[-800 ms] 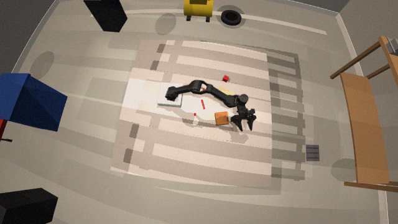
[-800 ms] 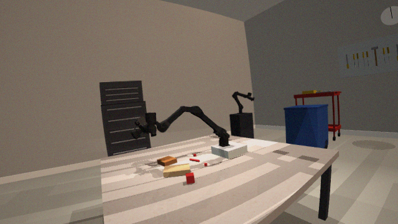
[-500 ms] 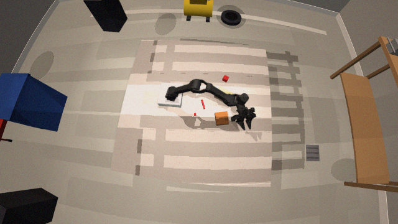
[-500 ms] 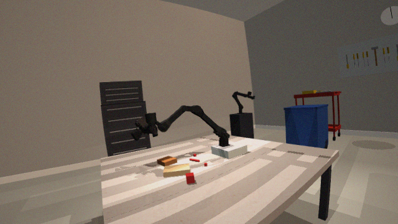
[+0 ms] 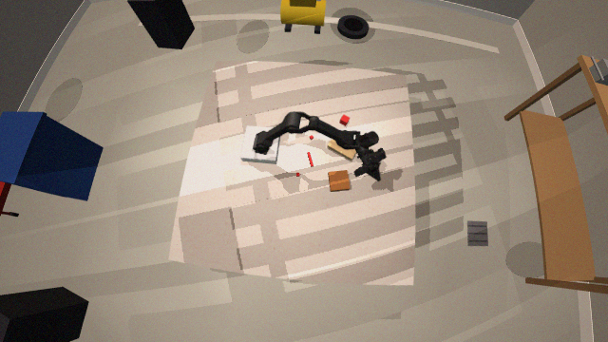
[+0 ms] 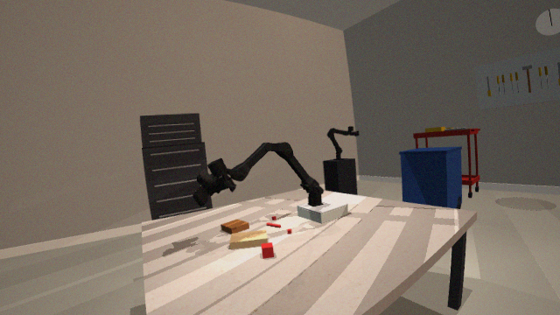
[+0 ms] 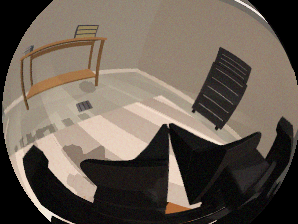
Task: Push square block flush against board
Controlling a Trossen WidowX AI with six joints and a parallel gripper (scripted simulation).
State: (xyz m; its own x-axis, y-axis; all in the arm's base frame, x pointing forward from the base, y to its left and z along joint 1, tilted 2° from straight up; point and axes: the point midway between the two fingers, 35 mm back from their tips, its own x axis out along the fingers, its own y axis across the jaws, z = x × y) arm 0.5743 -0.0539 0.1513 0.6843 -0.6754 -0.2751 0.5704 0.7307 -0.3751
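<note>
Now: gripper tip 170 mm past the orange flat square, 10 mm to the right of it and 190 mm above it. The rest, counted from my gripper tip: tan board: 180 mm behind, 210 mm to the left, 190 mm below; then thin red stick: 340 mm behind, 90 mm to the left, 200 mm below; then red square block: 210 mm behind, 370 mm to the left, 190 mm below.
</note>
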